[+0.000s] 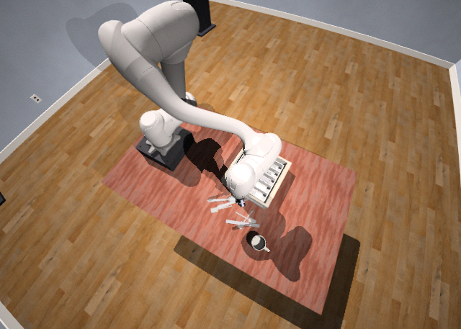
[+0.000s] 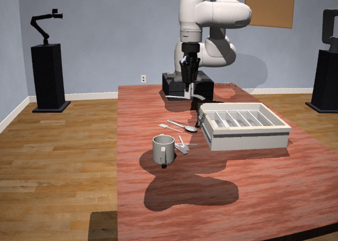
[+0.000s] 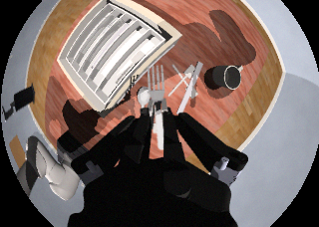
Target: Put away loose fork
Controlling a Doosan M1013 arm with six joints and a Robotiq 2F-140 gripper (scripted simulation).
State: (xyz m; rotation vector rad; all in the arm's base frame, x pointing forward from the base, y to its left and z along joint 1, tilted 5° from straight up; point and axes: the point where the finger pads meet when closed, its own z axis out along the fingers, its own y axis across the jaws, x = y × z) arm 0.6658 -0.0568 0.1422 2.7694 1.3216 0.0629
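The cutlery tray lies 250 mm to the left of my hand, 160 mm below it and 20 mm behind it. Round my hand: mug (220 mm ahead, 170 mm below, 110 mm to the right).
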